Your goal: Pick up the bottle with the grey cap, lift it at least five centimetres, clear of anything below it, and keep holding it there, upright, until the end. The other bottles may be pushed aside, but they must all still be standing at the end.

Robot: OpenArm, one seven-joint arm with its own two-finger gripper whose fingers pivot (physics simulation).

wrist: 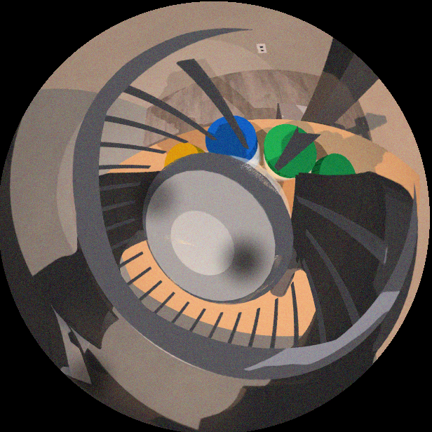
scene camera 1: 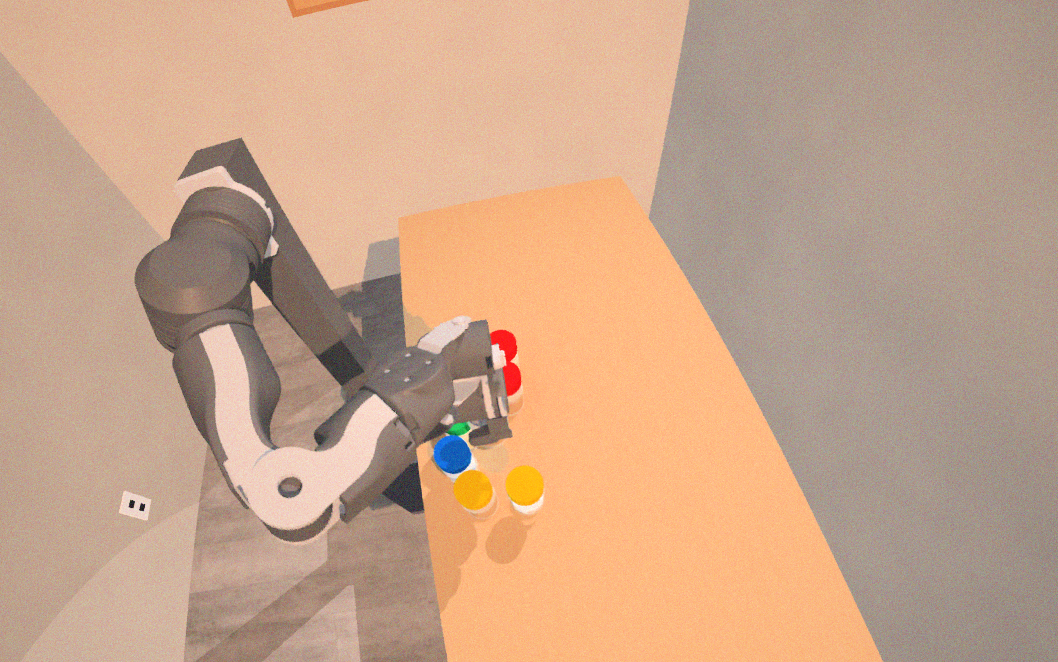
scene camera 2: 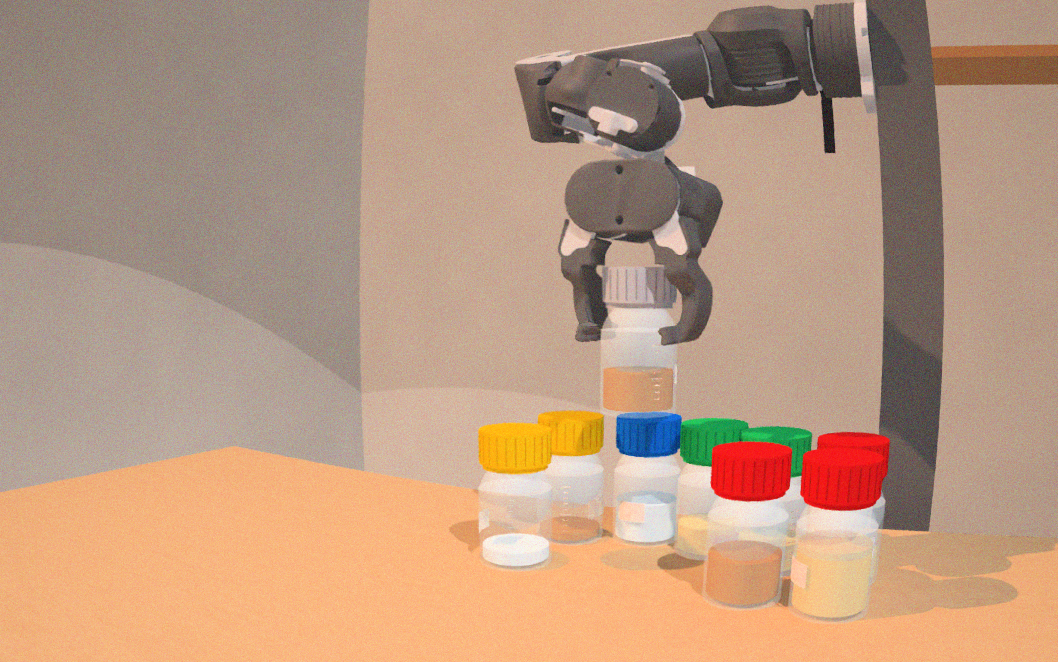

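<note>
The bottle with the grey cap (scene camera 2: 638, 382) (wrist: 210, 235) is held upright in the air. Its base is roughly level with the tops of the other caps in scene camera 2, with the blue-capped bottle (scene camera 2: 646, 499) (scene camera 1: 453, 454) showing just below it in the picture. My gripper (scene camera 2: 633, 335) (scene camera 1: 496, 395) is shut on it, with a finger on each side of the bottle below the cap. In the wrist view the grey cap fills the space between the fingers. In scene camera 1 the gripper hides most of the held bottle.
Two yellow-capped bottles (scene camera 2: 514, 499) (scene camera 2: 571, 484), two green-capped bottles (scene camera 2: 713, 441) (scene camera 2: 776, 448) and three red-capped bottles (scene camera 2: 750, 472) (scene camera 2: 841, 480) (scene camera 2: 854, 443) stand upright on the table (scene camera 1: 624, 437) (scene camera 2: 234, 546). The table's near edge to the arm runs beside them.
</note>
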